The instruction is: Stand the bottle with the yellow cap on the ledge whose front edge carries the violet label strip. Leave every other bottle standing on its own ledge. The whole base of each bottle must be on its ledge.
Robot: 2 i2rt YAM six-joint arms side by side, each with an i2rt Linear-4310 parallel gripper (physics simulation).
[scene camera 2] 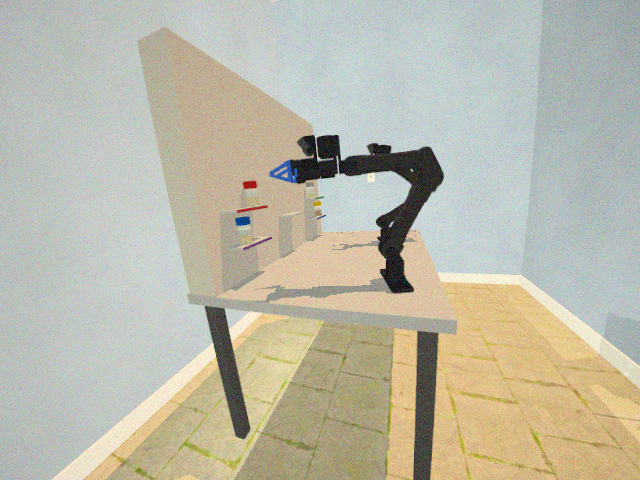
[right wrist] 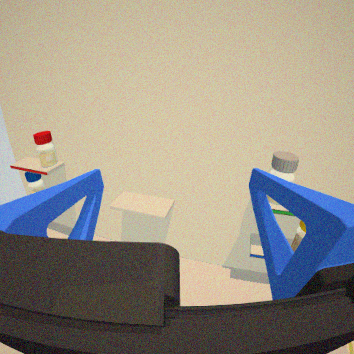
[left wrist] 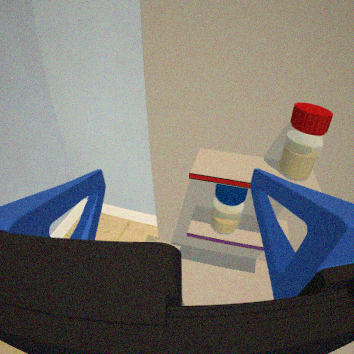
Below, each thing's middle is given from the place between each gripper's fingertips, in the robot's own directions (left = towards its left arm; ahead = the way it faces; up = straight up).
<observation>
My right hand is 300 mm short of the grey-capped bottle [right wrist: 283,163], 170 mm to the left of it and 140 mm above it. Round my right hand: blue-capped bottle [left wrist: 227,206]: 590 mm to the left, 380 mm ahead, 280 mm below.
Right now my left hand is 180 mm short of the blue-capped bottle, 60 mm to the left of it and 190 mm above it. Also, from my left hand: grey-capped bottle: 110 mm ahead, 820 mm to the right, 50 mm below.
</observation>
